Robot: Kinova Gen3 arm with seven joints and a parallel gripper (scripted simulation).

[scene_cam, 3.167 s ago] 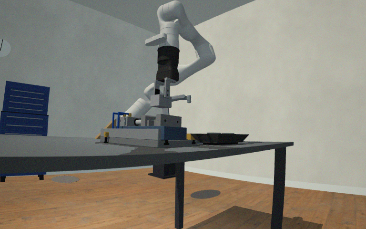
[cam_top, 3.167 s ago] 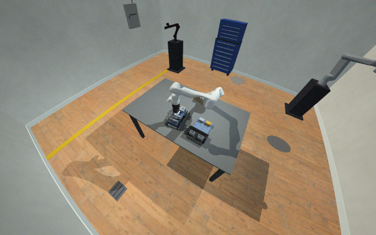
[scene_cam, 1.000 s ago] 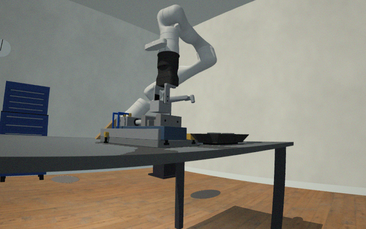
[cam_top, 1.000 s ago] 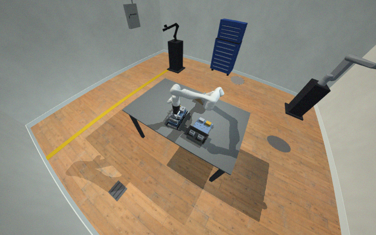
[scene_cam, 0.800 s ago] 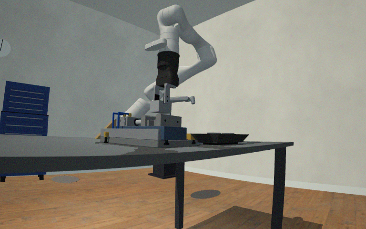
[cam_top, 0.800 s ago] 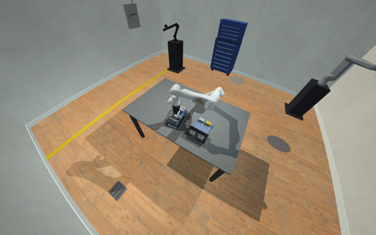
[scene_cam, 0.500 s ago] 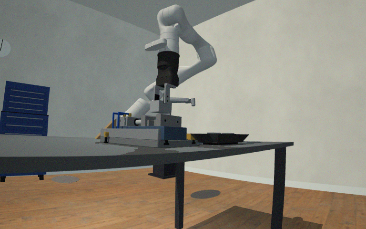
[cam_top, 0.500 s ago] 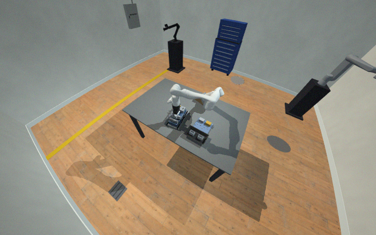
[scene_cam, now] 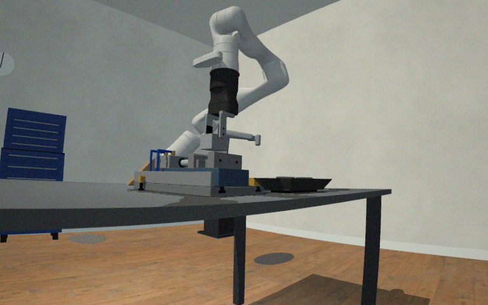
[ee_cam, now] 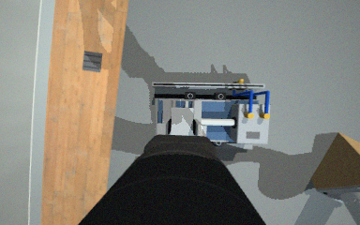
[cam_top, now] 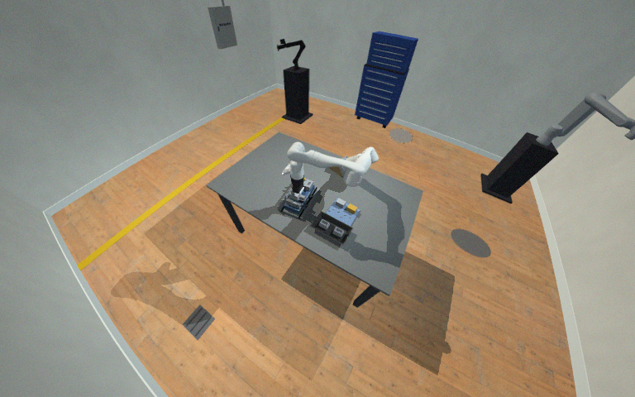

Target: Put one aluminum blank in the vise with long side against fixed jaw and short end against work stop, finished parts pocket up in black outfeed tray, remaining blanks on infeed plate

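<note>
The gray blank lies 30 mm below my hand. The rest, counted from my hand: yellow brass blank (170 mm behind, 350 mm to the left, 130 mm below).
</note>
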